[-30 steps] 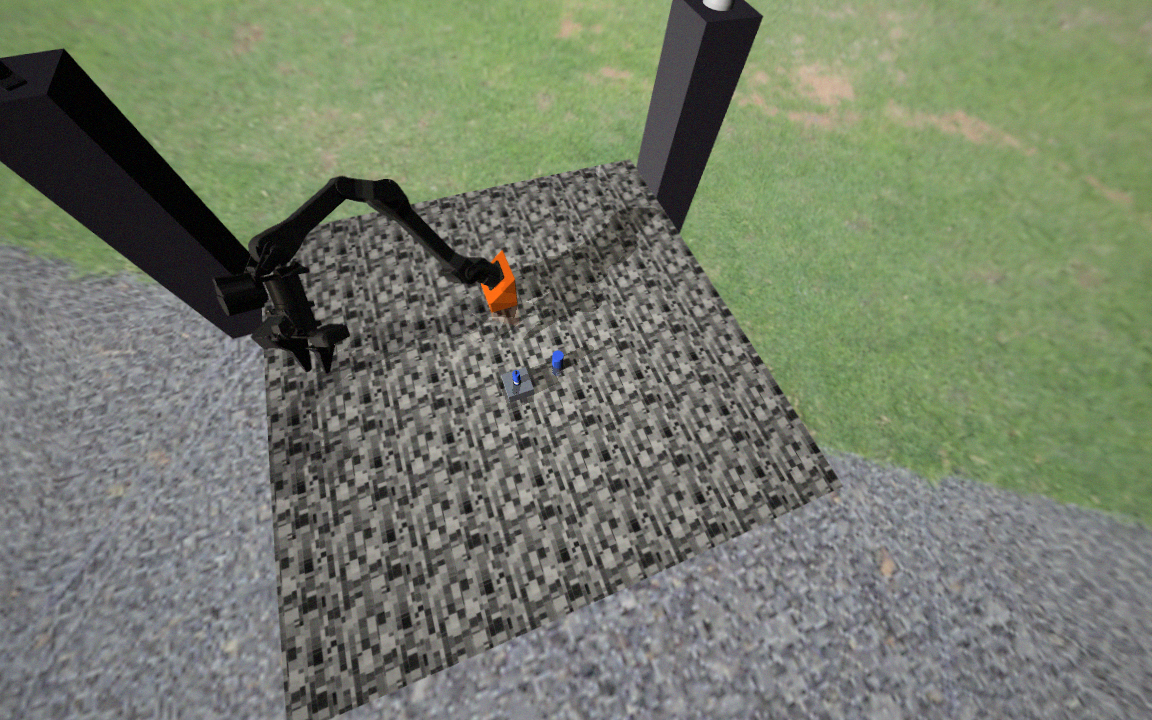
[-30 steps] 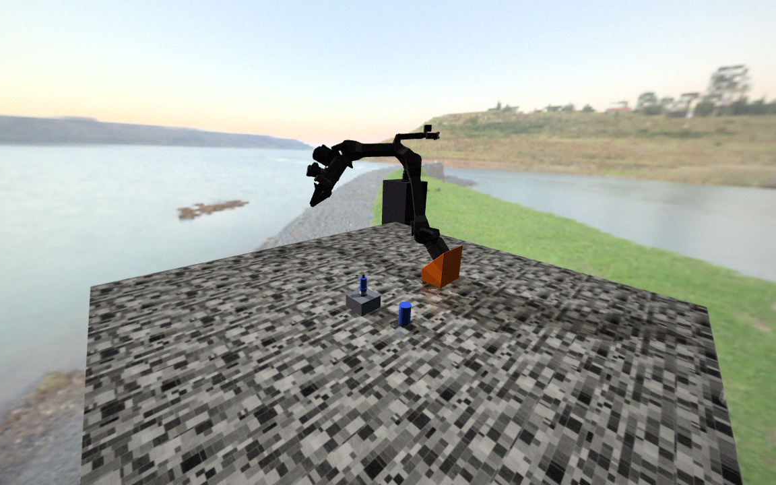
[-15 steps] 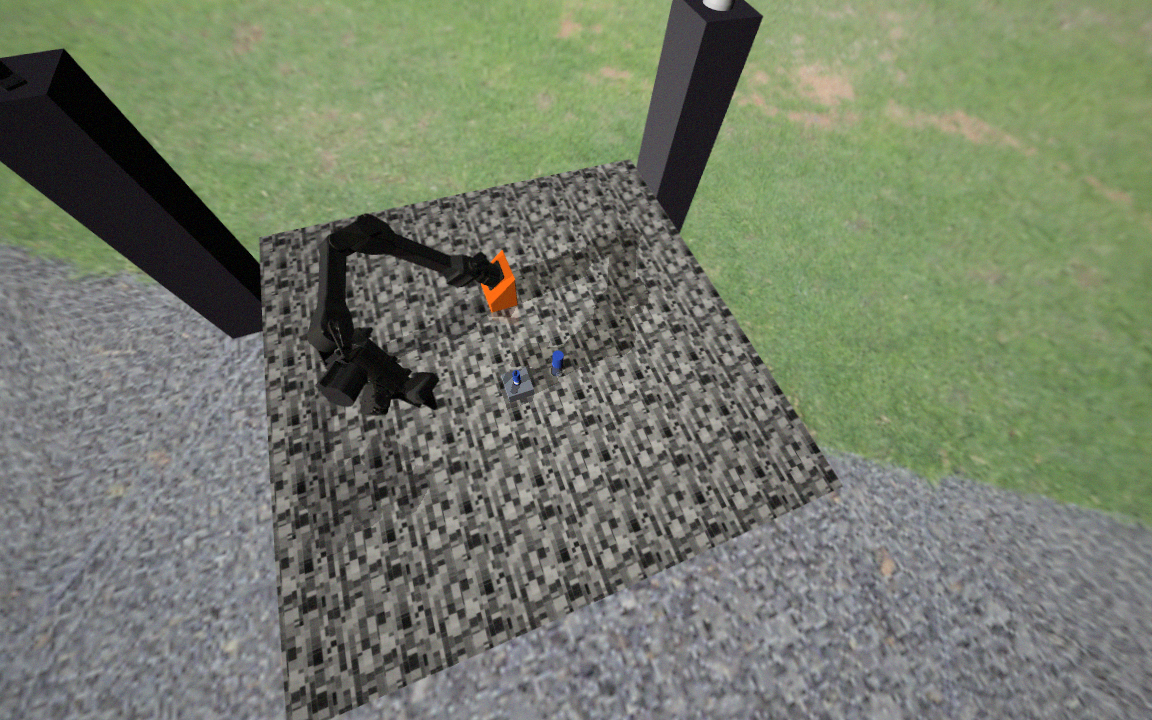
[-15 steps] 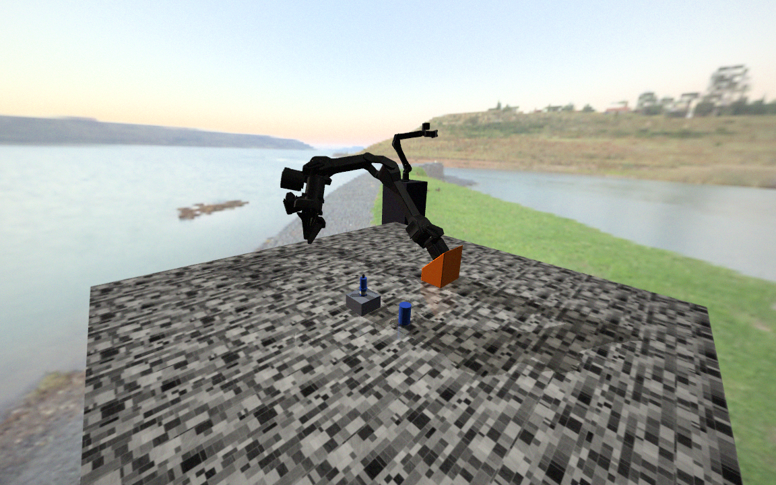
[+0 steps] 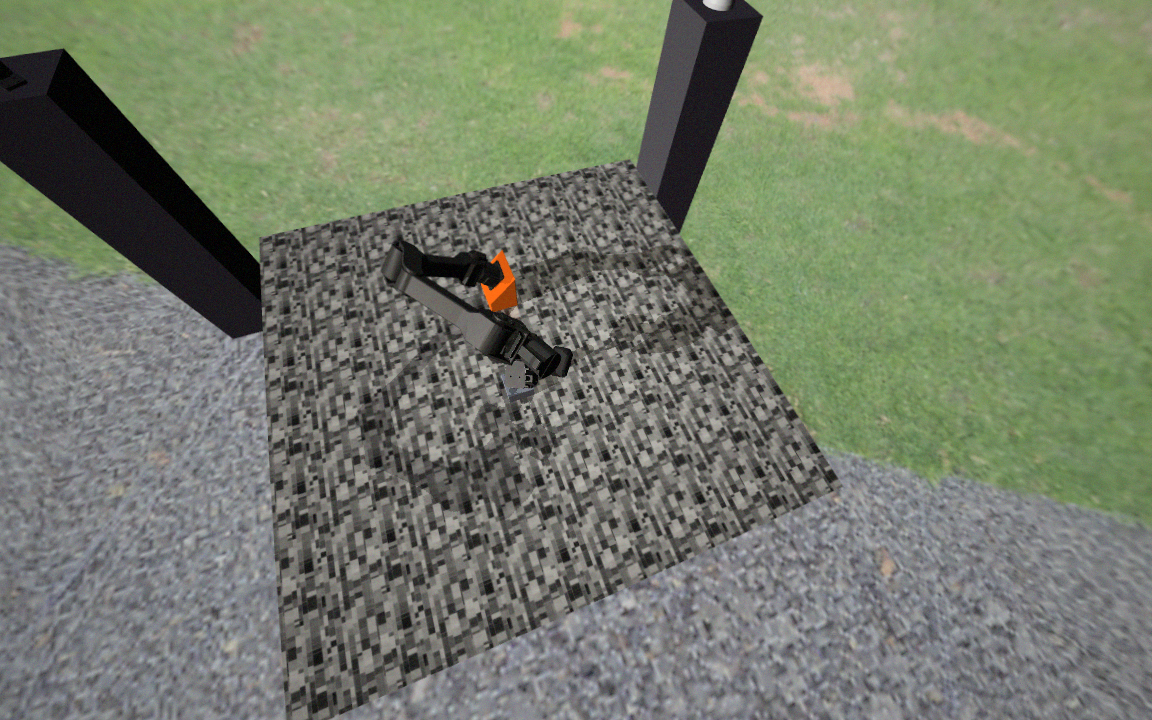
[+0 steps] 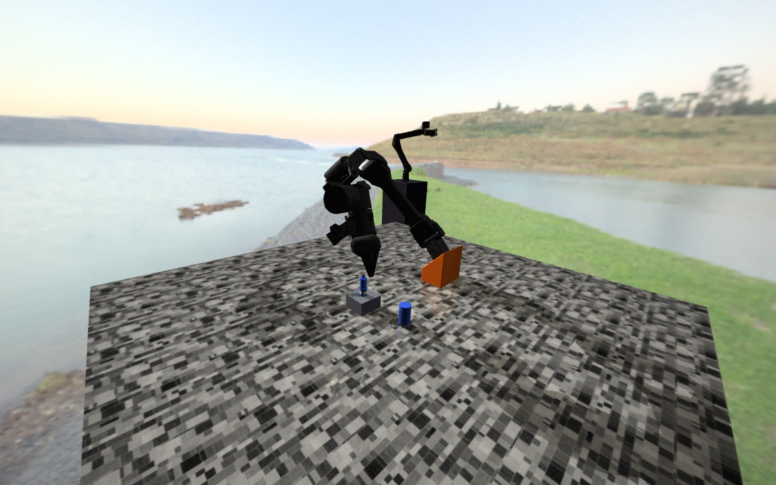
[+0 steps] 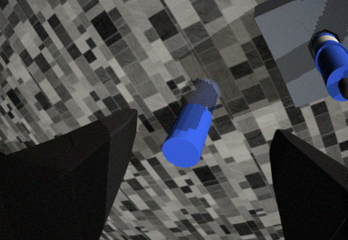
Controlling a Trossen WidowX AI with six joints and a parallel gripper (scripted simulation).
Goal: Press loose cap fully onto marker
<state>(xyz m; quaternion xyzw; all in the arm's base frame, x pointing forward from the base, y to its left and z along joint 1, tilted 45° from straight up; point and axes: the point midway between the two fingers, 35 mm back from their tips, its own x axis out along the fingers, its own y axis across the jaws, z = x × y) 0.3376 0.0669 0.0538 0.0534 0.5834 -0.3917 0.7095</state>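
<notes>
Right now my gripper tip is 10 cm above the blue cap, 7 cm to the right of it and 5 cm past it.
</notes>
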